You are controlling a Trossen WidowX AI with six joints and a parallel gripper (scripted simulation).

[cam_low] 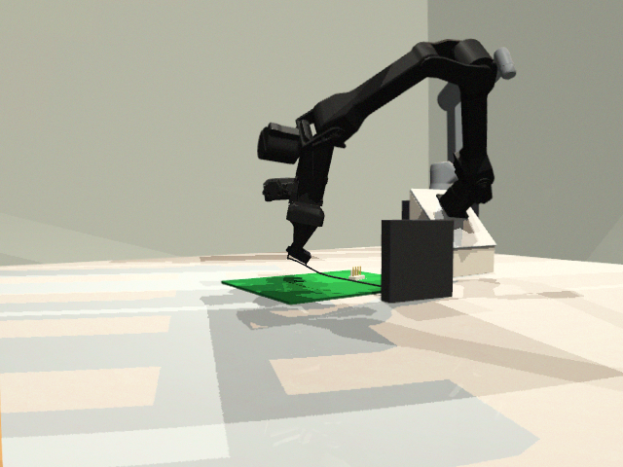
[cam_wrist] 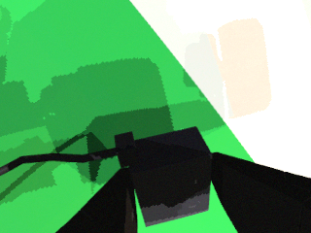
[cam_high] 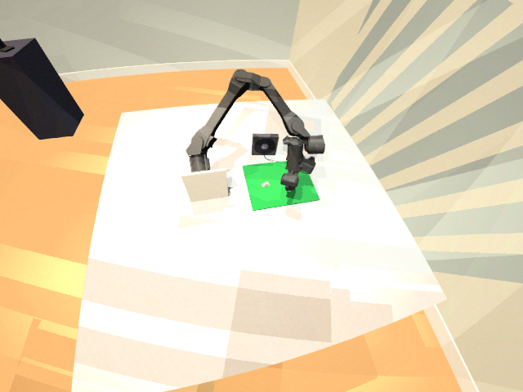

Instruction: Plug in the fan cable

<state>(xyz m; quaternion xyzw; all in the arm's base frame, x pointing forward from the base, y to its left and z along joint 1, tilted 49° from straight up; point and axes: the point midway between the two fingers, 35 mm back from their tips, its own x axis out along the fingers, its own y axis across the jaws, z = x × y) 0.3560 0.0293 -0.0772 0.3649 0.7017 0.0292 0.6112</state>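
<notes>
Now: gripper tip 100 mm past the four-pin header, 60 mm to the right of it and 60 mm above it. Round my gripper tip: black fan: 70 mm behind, 240 mm to the left; black plug: 10 mm behind, 10 mm below.
</notes>
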